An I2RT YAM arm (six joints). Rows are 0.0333 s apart.
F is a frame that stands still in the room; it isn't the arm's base.
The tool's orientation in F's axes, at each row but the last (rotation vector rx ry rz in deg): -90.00 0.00 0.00; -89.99 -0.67 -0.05; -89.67 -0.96 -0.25; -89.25 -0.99 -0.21; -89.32 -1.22 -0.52; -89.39 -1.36 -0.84; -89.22 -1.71 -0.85; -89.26 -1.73 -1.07; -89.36 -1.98 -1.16; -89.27 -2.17 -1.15
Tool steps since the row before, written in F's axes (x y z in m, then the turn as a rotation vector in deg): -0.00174 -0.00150 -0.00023 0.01 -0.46 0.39; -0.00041 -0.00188 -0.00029 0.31 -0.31 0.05; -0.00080 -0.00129 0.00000 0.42 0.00 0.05; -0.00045 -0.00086 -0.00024 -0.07 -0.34 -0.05; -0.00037 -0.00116 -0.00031 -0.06 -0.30 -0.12; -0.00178 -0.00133 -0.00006 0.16 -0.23 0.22; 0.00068 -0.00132 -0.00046 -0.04 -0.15 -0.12; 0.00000 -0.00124 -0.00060 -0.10 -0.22 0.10; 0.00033 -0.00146 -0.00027 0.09 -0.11 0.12; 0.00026 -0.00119 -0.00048 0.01 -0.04 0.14
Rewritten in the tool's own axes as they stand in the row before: -0.00174 0.00023 -0.00150 0.01 -0.39 -0.46; -0.00043 0.00029 -0.00188 0.31 -0.05 -0.31; -0.00081 -0.00002 -0.00128 0.42 -0.04 0.00; -0.00046 0.00022 -0.00086 -0.07 0.04 -0.34; -0.00038 0.00029 -0.00116 -0.06 0.12 -0.30; -0.00179 0.00000 -0.00132 0.16 -0.22 -0.23; 0.00065 0.00046 -0.00133 -0.04 0.12 -0.15; -0.00003 0.00058 -0.00125 -0.10 -0.11 -0.22; 0.00031 0.00027 -0.00147 0.09 -0.12 -0.11; 0.00023 0.00047 -0.00120 0.01 -0.14 -0.04
